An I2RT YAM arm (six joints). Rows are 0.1 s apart.
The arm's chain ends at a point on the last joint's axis. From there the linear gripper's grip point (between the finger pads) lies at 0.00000 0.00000 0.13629 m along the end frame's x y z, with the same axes.
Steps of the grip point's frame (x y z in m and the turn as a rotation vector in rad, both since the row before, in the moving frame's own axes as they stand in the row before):
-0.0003, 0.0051, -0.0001, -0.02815, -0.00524, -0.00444
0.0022, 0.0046, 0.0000, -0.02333, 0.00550, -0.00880
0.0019, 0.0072, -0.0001, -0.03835, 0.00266, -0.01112
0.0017, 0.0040, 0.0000, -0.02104, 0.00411, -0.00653
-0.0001, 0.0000, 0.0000, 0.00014, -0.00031, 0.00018
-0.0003, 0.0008, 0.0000, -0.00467, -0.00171, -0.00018
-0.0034, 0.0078, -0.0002, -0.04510, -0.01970, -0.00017
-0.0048, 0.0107, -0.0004, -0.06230, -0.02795, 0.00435
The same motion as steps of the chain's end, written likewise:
0.0004, 0.0013, 0.0000, -0.02815, -0.00524, -0.00444
0.0014, 0.0014, 0.0000, -0.02333, 0.00550, -0.00880
0.0015, 0.0020, 0.0000, -0.03835, 0.00266, -0.01112
0.0011, 0.0011, 0.0000, -0.02104, 0.00411, -0.00653
-0.0001, 0.0000, 0.0000, 0.00014, -0.00031, 0.00018
-0.0001, 0.0002, 0.0000, -0.00467, -0.00171, -0.00018
-0.0007, 0.0017, 0.0000, -0.04510, -0.01970, -0.00017
-0.0010, 0.0022, -0.0001, -0.06230, -0.02795, 0.00435

